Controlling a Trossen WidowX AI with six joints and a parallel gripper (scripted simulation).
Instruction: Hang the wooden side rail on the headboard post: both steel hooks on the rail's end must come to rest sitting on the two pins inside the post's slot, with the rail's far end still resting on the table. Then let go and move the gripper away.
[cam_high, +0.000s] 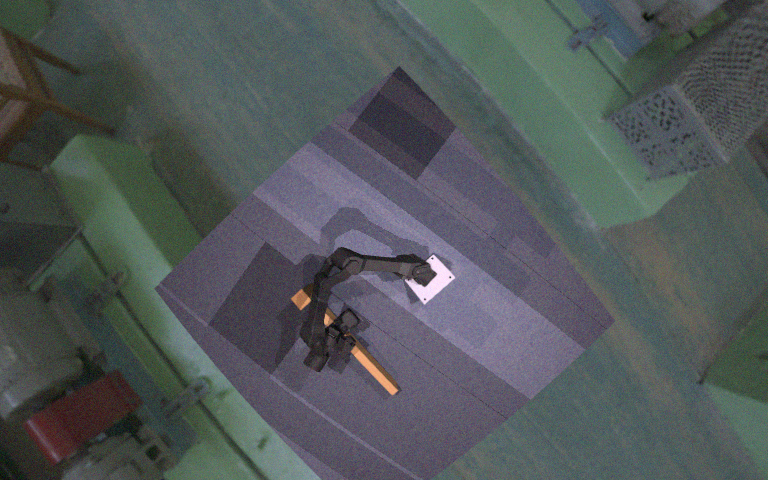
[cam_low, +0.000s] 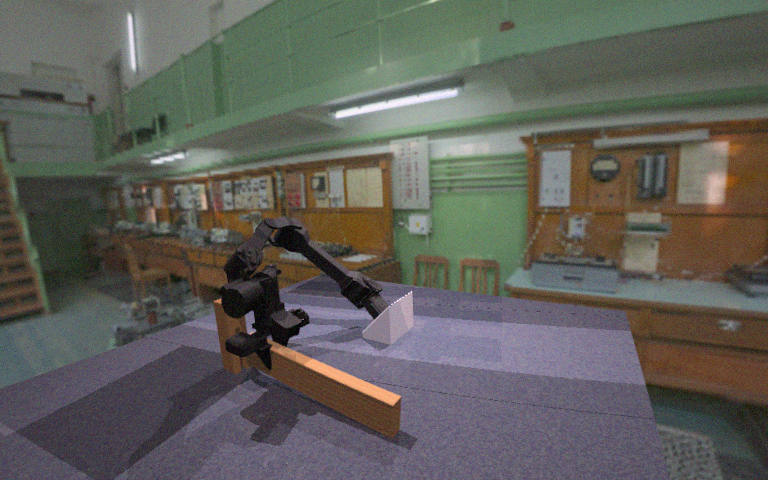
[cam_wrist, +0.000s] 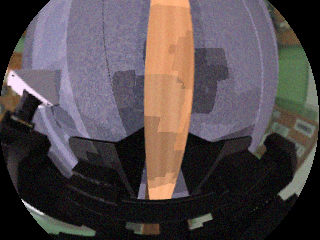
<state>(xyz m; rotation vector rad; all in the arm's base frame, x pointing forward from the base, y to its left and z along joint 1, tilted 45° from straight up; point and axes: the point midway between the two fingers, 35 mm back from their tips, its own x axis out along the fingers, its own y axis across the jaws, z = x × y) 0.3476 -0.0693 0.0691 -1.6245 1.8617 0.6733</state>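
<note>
Right now my gripper tip is 150 mm to the left of the wooden headboard post, 40 mm below it and 10 mm past it.
</note>
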